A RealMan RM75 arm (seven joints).
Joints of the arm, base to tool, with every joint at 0 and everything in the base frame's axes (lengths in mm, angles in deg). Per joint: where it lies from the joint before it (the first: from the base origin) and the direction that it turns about. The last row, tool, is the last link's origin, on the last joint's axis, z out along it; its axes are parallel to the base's.
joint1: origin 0.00 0.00 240.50 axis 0 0 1
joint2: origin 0.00 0.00 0.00 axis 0 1 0
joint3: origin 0.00 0.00 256.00 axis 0 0 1
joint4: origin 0.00 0.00 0.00 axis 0 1 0
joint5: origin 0.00 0.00 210.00 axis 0 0 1
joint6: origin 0.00 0.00 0.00 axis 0 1 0
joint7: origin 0.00 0.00 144.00 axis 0 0 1
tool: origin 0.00 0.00 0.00
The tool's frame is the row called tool.
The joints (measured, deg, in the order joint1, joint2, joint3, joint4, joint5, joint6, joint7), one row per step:
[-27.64 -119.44 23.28 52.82 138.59 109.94 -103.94]
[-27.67 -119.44 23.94 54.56 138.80 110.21 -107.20]
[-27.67 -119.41 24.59 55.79 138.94 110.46 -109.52]
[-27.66 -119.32 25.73 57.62 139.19 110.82 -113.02]
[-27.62 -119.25 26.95 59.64 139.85 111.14 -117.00]
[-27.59 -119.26 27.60 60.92 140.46 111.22 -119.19]
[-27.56 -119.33 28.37 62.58 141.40 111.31 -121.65]
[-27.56 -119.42 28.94 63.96 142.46 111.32 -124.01]
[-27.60 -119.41 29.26 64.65 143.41 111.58 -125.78]
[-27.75 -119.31 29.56 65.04 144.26 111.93 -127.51]
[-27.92 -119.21 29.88 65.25 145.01 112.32 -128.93]
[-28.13 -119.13 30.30 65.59 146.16 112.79 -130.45]
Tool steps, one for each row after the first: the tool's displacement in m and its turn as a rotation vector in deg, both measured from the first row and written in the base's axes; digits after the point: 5 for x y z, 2 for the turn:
[0.00133 0.00151 0.00405 -0.58 0.86 2.13]
[0.00249 0.00239 0.00679 -1.12 1.53 3.56]
[0.00431 0.00368 0.01079 -1.97 2.67 5.69]
[0.00561 0.00462 0.01480 -2.94 4.19 8.41]
[0.00599 0.00516 0.01711 -3.34 5.32 10.00]
[0.00639 0.00568 0.01983 -3.72 6.89 11.81]
[0.00630 0.00604 0.02196 -4.04 8.30 13.78]
[0.00583 0.00549 0.02317 -4.64 9.19 15.44]
[0.00572 0.00519 0.02417 -5.38 9.88 17.02]
[0.00582 0.00482 0.02465 -6.20 10.46 18.30]
[0.00569 0.00419 0.02517 -7.19 11.45 19.72]

